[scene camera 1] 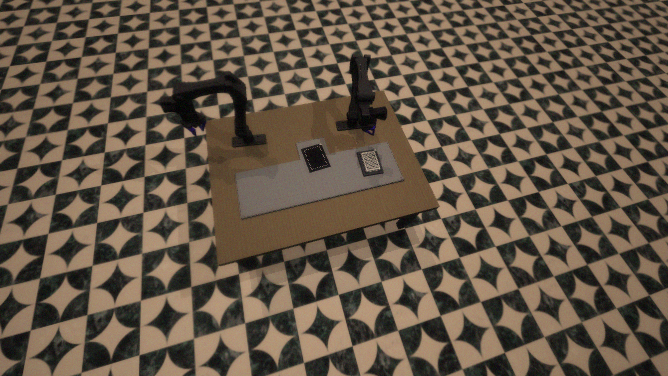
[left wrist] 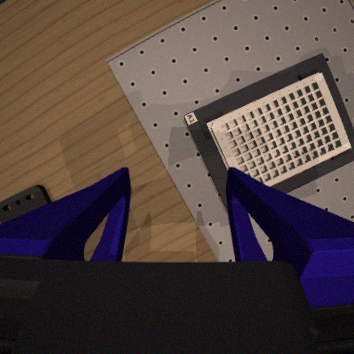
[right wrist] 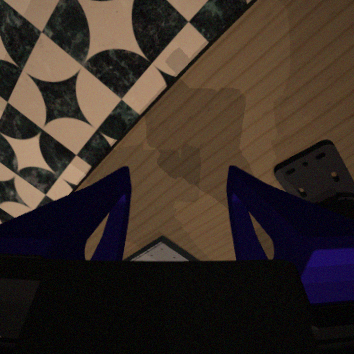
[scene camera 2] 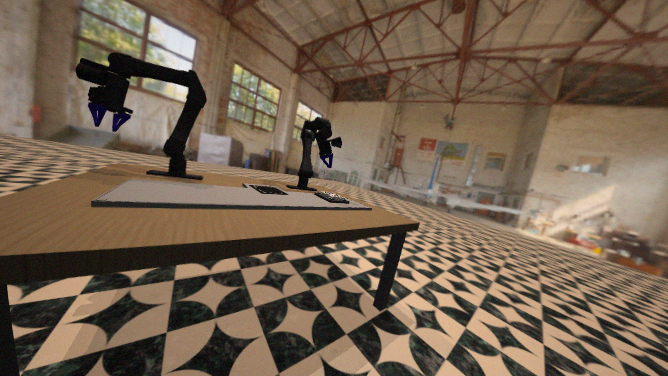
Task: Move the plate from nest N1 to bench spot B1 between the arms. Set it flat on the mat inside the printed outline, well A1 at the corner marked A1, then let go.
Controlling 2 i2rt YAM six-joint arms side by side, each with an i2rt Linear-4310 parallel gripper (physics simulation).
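Places are measured from the left arm's base along level axes (x ahead, y left, z up), in centimetres.
Pixels of known places: left gripper, fingertip midpoint: (scene camera 1: 373,131) (left wrist: 177,177) (scene camera 2: 329,167); right gripper, fingertip midpoint: (scene camera 1: 199,133) (right wrist: 178,176) (scene camera 2: 105,129); left arm's base at its link origin: (scene camera 1: 351,125) (scene camera 2: 301,188); right arm's base at its link origin: (scene camera 1: 249,141) (right wrist: 333,207) (scene camera 2: 176,176).
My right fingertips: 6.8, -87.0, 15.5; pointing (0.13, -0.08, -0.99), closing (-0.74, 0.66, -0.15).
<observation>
Ahead of a thing's pixels: the offset from my right fingertips to its top centre, as dx, dy, dz. Level surfaces: height alone.
The white well plate @(+23.3, +91.4, -11.6) (scene camera 1: 370,161) (scene camera 2: 332,196) (left wrist: 285,130) sits flat in the dark nest @(+23.3, +91.4, -12.4) (scene camera 1: 374,174) (left wrist: 257,91), whose A1 label shows in the left wrist view. The black mat @(dz -14.0) (scene camera 1: 315,158) (scene camera 2: 268,190) with a light printed outline lies between the arms; its A1 mark is too small to read. My left gripper (scene camera 1: 370,132) (scene camera 2: 327,164) (left wrist: 177,177) is partly open and empty, above the table behind the nest; its right-hand fingertip overlaps the plate's edge in the left wrist view. My right gripper (scene camera 1: 196,130) (scene camera 2: 107,128) (right wrist: 178,176) is partly open and empty, high near the table's left edge, far from the plate.
A thin grey perforated board @(dz -14.2) (scene camera 1: 280,187) (scene camera 2: 200,197) (left wrist: 150,75) lies on the wooden table @(dz -15.5) (scene camera 1: 320,225) (scene camera 2: 200,230) under the nest and the mat. The arms' dark base plates (scene camera 1: 255,140) (right wrist: 315,167) stand behind it. The tiled floor lies beyond the table edges.
</observation>
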